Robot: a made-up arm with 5 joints.
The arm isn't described. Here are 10 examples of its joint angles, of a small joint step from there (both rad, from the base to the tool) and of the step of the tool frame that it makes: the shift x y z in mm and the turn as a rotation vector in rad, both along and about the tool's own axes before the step.
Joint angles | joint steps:
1: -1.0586 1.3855 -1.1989 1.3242 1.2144 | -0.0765 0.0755 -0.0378 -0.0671 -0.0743
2: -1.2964 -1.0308 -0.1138 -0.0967 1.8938 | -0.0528 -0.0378 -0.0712 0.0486 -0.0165
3: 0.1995 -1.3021 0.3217 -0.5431 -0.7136 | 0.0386 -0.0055 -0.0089 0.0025 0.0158
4: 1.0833 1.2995 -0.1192 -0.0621 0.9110 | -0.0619 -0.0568 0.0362 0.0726 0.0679
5: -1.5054 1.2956 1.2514 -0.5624 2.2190 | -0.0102 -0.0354 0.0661 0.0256 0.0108
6: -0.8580 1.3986 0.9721 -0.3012 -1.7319 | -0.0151 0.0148 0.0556 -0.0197 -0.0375
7: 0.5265 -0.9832 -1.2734 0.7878 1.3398 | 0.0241 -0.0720 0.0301 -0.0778 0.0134
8: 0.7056 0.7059 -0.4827 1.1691 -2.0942 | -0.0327 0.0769 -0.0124 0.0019 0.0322
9: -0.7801 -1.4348 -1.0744 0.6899 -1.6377 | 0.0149 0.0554 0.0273 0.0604 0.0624
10: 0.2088 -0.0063 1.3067 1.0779 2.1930 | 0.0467 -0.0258 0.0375 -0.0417 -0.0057
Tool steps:
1: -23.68 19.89 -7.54 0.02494 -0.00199 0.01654
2: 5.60 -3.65 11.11 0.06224 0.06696 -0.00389
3: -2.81 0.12 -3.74 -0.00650 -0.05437 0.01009
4: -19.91 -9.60 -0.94 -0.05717 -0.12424 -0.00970
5: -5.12 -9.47 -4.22 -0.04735 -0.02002 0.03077
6: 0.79 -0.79 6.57 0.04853 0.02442 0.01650
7: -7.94 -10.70 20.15 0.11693 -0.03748 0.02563
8: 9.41 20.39 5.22 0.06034 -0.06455 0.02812
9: 1.50 9.85 21.05 0.14313 -0.07697 0.00249
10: -0.57 6.98 -8.44 0.04373 0.03849 0.00967
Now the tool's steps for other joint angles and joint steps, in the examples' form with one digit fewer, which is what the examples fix.
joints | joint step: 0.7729 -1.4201 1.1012 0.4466 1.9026 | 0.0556 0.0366 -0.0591 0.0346 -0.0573
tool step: 2.4 -3.7 6.2 -0.0280 0.0647 -0.0490
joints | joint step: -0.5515 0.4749 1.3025 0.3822 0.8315 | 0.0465 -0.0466 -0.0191 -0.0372 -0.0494
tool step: 5.7 1.3 0.9 0.0578 0.0893 0.0884
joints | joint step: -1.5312 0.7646 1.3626 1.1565 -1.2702 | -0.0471 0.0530 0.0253 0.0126 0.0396
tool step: 5.8 -4.2 -2.6 0.1008 -0.0308 0.0153
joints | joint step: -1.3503 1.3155 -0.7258 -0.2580 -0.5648 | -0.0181 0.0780 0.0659 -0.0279 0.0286
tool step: 31.7 -5.4 13.4 0.0464 -0.0354 -0.1076
